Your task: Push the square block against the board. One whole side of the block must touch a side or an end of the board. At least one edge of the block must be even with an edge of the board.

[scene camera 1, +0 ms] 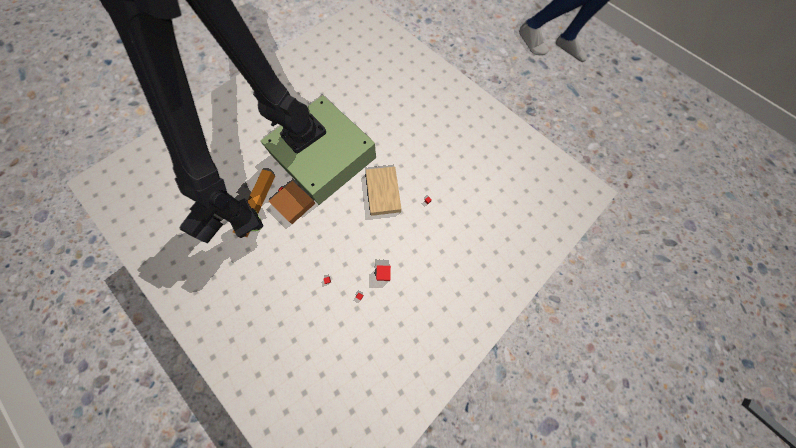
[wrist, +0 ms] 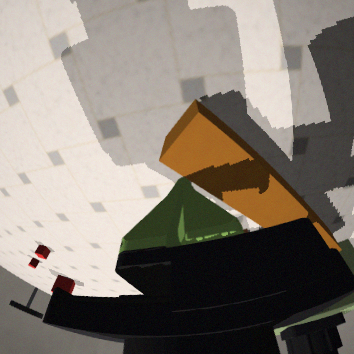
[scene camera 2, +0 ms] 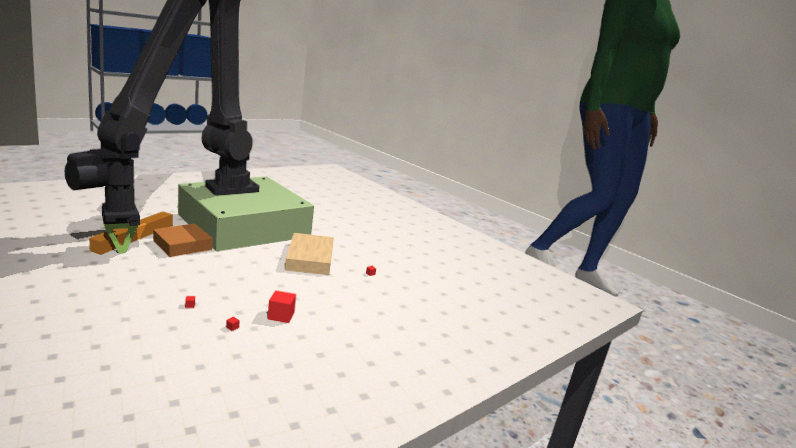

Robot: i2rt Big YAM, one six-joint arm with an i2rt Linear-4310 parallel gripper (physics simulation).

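Seen in the pictures: gripper, fingertip midpoint: [scene camera 1: 259,229] [wrist: 183,183] [scene camera 2: 122,252]; arm's base, link origin: [scene camera 1: 304,134] [wrist: 307,324] [scene camera 2: 232,188].
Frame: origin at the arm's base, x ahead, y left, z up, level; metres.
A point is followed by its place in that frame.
The square brown block [scene camera 1: 291,202] @[x 0.132, y -0.166, z -0.057 m] [scene camera 2: 182,239] @[x 0.157, y -0.174, z -0.057 m] lies flat near the green base. The long orange board [scene camera 1: 261,188] @[x 0.032, y -0.209, z -0.055 m] [scene camera 2: 157,223] @[x 0.031, y -0.196, z -0.064 m] [wrist: 215,142] @[x 0.093, y -0.337, z -0.055 m] lies to its left at a slant, with a narrow gap between them. My gripper [scene camera 2: 121,250] @[x 0.124, y -0.294, z -0.087 m] [wrist: 183,183] @[x 0.124, y -0.294, z -0.087 m] is shut and empty. Its green fingertips point down, low over the table, beside the board's long side that faces the block, near the board's near end. In scene camera 1 the arm hides most of the fingers and part of the board. The brown block is mostly hidden behind the gripper in the wrist view.
The green base [scene camera 1: 339,139] @[x 0.087, y 0.073, z 0.000 m] [scene camera 2: 261,222] @[x 0.177, y 0.004, z -0.028 m] stands just behind the brown block. A pale wood block [scene camera 1: 383,190] @[x 0.291, y 0.078, z -0.057 m] [scene camera 2: 309,253] @[x 0.316, y 0.060, z -0.057 m] lies right of it. A larger red cube [scene camera 1: 383,273] @[x 0.492, y -0.096, z -0.046 m] [scene camera 2: 281,306] @[x 0.508, y -0.105, z -0.054 m] and several tiny red cubes lie around. One tiny cube shows partly behind the brown block.
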